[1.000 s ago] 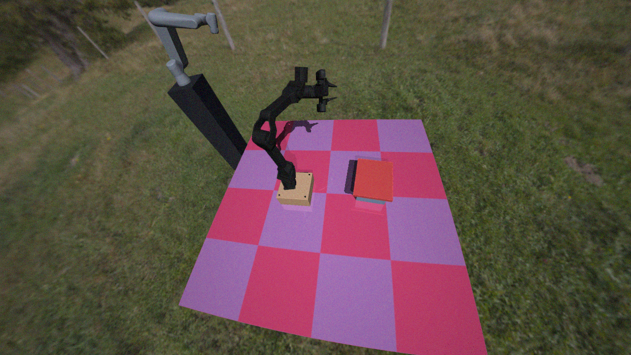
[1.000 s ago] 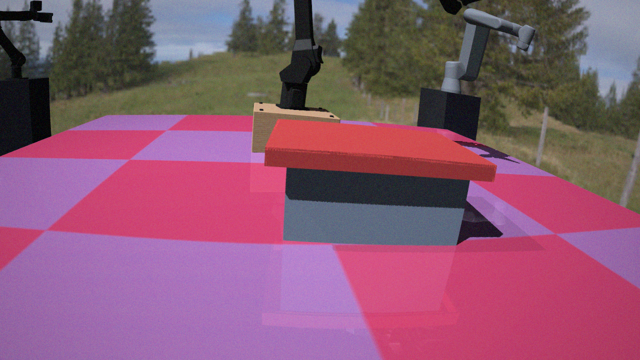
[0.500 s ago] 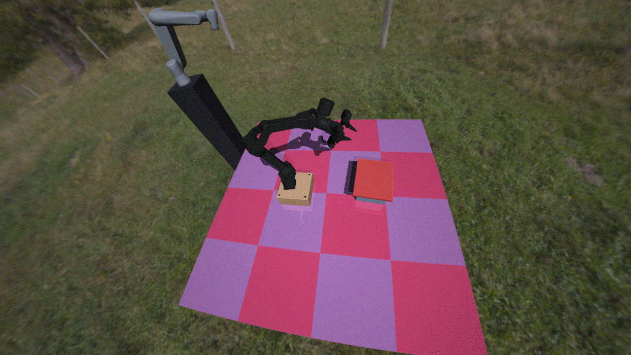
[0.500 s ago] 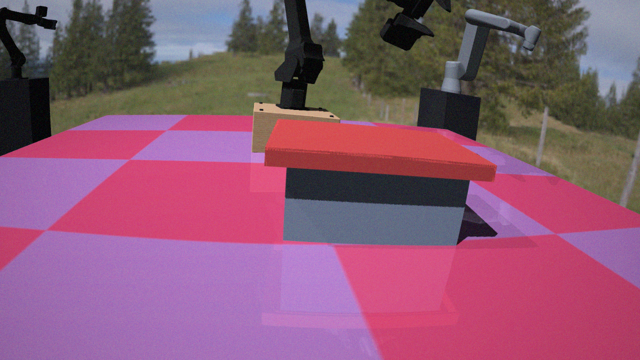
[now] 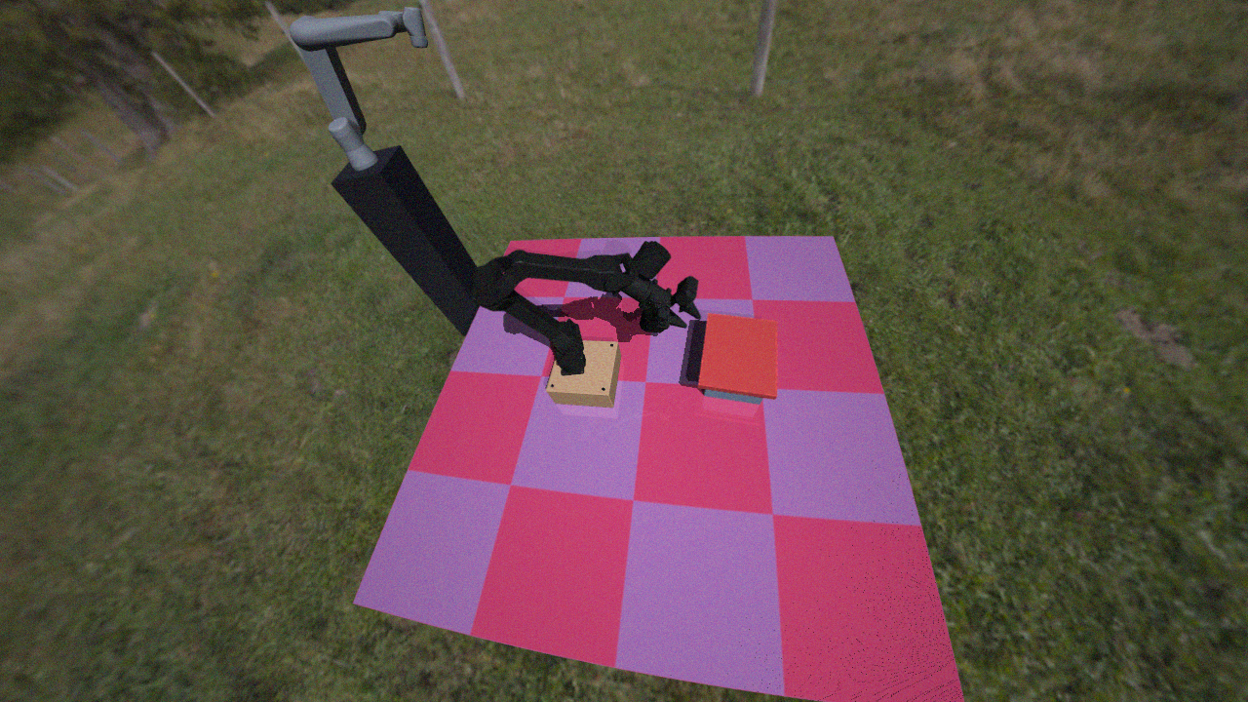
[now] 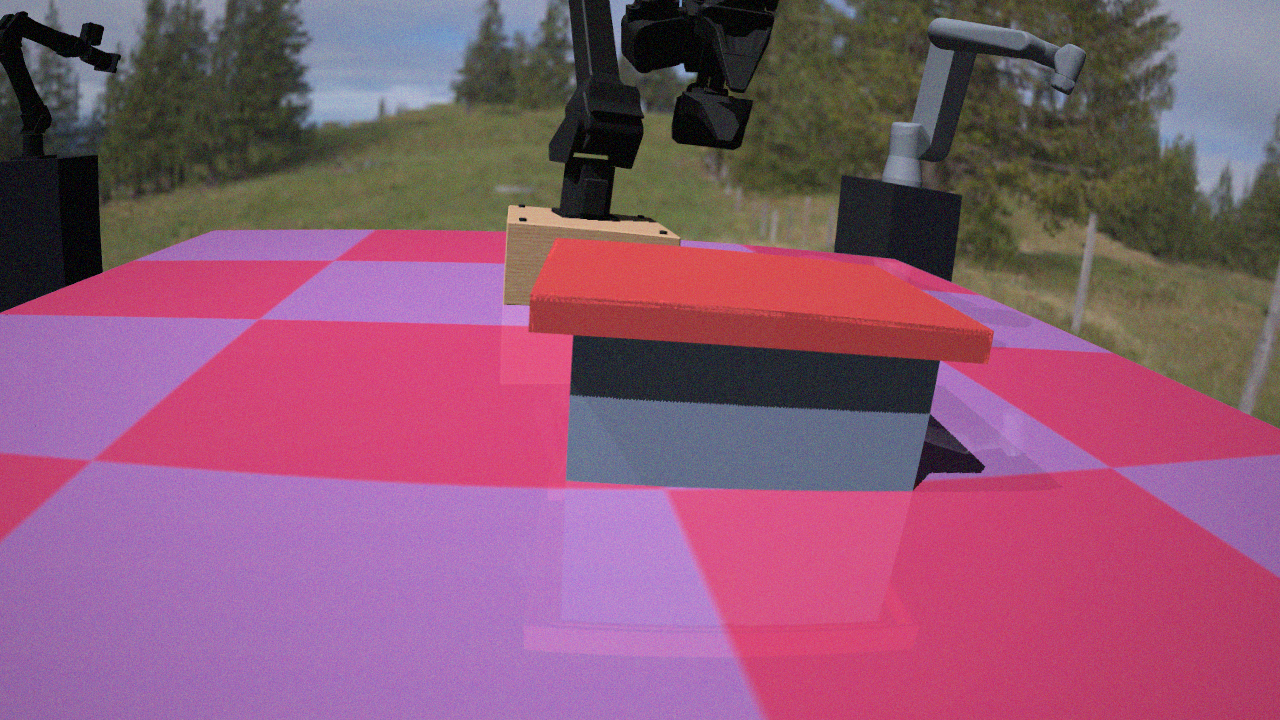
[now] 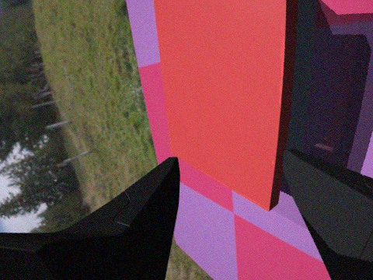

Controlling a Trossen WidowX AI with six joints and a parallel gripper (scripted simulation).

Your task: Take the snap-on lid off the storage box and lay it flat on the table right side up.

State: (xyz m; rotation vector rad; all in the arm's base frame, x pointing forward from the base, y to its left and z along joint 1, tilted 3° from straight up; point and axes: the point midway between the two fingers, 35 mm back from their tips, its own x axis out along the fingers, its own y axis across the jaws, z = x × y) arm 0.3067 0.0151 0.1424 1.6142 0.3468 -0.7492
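Right now my gripper tip is 12 cm short of the orange-red lid, 4 cm to the left of it and 10 cm above it. Also, from my gripper tip: grey-blue storage box 12 cm ahead, 4 cm to the right, 15 cm below.
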